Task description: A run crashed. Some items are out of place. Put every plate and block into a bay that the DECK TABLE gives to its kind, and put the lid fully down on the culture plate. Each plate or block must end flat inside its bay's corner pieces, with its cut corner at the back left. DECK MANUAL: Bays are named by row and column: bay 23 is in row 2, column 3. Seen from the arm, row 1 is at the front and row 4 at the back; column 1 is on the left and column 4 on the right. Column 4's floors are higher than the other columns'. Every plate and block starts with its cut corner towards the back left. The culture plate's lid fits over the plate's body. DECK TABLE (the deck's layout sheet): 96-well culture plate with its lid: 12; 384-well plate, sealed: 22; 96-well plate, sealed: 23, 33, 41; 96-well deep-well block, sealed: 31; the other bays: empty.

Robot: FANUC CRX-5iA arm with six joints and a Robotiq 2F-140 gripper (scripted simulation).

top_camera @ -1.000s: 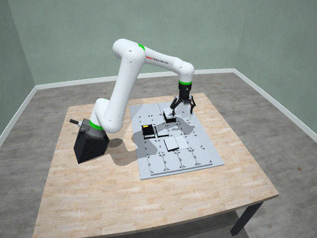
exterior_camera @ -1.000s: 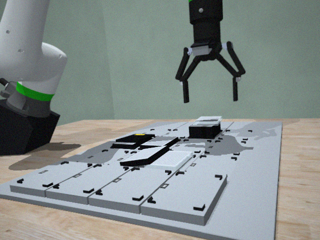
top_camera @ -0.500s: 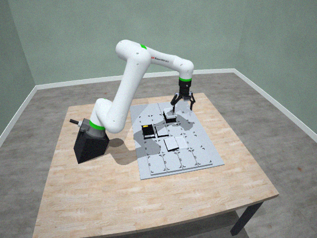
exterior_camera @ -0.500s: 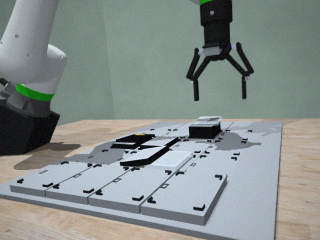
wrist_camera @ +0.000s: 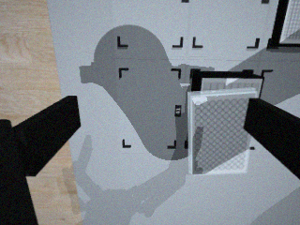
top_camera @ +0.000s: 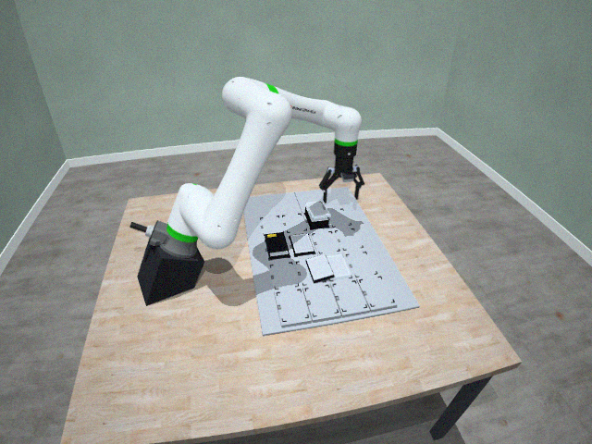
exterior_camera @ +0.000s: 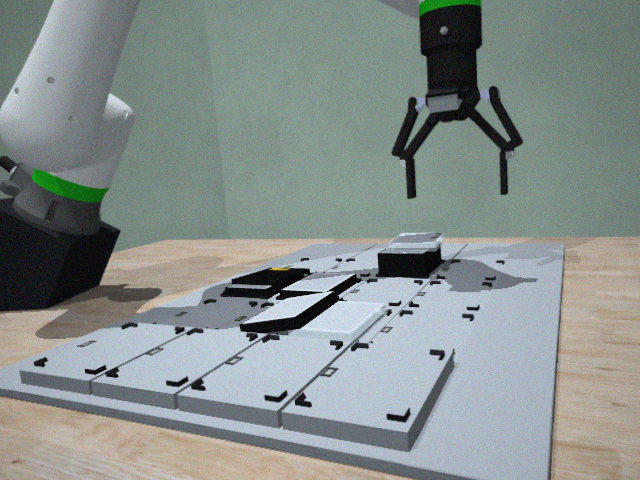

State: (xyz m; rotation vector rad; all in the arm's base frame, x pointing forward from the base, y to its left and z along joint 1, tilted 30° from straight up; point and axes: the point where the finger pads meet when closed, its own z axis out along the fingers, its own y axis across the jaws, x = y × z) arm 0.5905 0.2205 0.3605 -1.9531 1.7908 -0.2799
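The black culture plate lid lies 29 cm behind my hand, 14 cm to the right of it and 13 cm below it. The rest, counted from my hand: flat white plate (29 cm to the right, 14 cm below, 5 cm behind); black deep-well block (12 cm below, 10 cm behind, 3 cm to the left).
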